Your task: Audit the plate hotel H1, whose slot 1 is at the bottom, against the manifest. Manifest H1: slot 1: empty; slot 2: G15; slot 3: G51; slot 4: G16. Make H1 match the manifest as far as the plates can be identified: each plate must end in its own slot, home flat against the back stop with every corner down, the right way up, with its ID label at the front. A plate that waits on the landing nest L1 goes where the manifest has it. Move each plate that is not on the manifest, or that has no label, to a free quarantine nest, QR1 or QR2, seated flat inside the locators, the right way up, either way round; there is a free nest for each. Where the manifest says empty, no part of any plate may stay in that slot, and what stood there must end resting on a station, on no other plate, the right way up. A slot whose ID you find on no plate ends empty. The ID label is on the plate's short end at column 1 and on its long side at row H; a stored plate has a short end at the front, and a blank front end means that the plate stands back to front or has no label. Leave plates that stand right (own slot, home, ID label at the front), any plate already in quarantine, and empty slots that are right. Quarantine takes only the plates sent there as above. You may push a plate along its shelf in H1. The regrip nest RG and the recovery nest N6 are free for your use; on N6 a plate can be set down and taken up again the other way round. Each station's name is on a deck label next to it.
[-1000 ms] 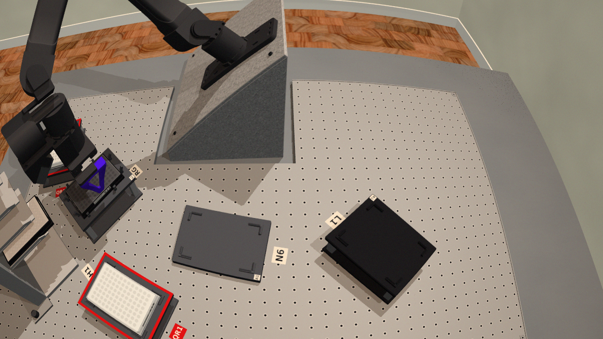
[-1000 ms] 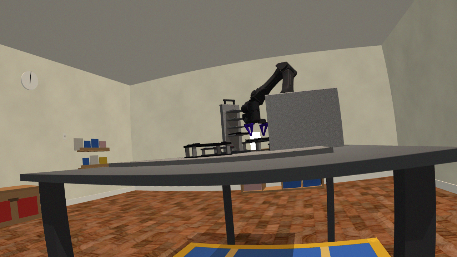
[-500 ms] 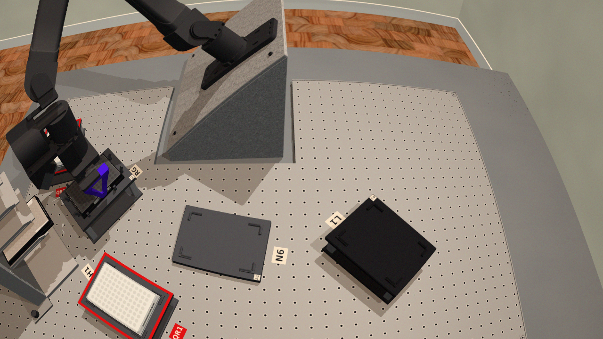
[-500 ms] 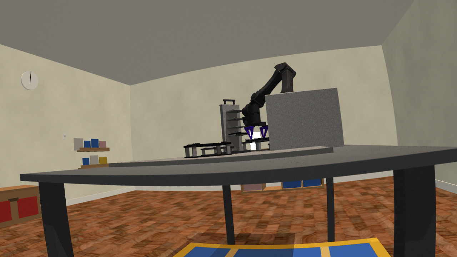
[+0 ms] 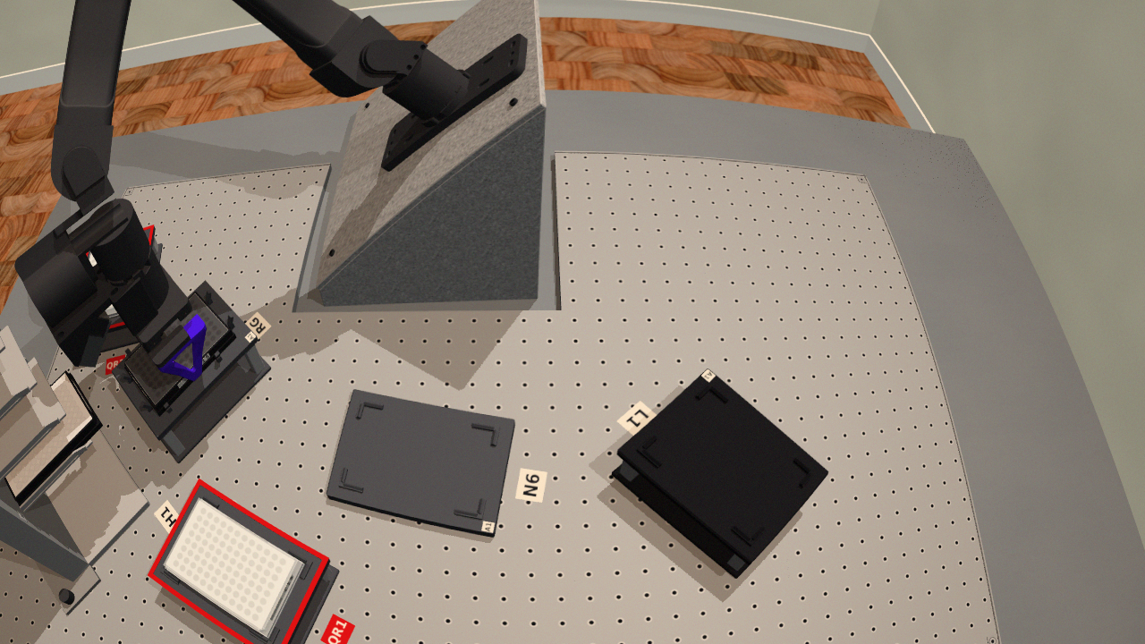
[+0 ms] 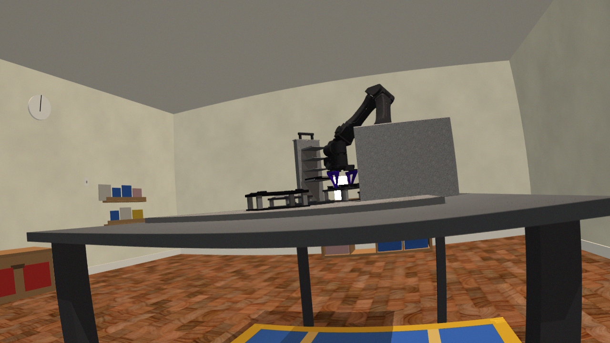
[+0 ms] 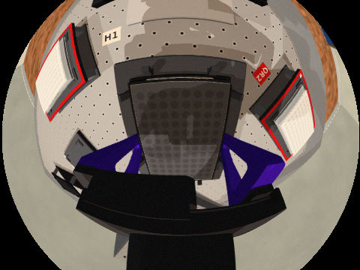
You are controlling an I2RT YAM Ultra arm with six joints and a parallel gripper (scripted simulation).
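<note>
Now: hand 1 cm above the regrip nest RG. Round my hand: plate hotel H1: 21 cm ahead, 16 cm to the right, 9 cm above; quarantine nest QR2: 12 cm behind, 17 cm to the right, 3 cm below; quarantine nest QR1: 22 cm ahead, 11 cm to the left, 3 cm below.
</note>
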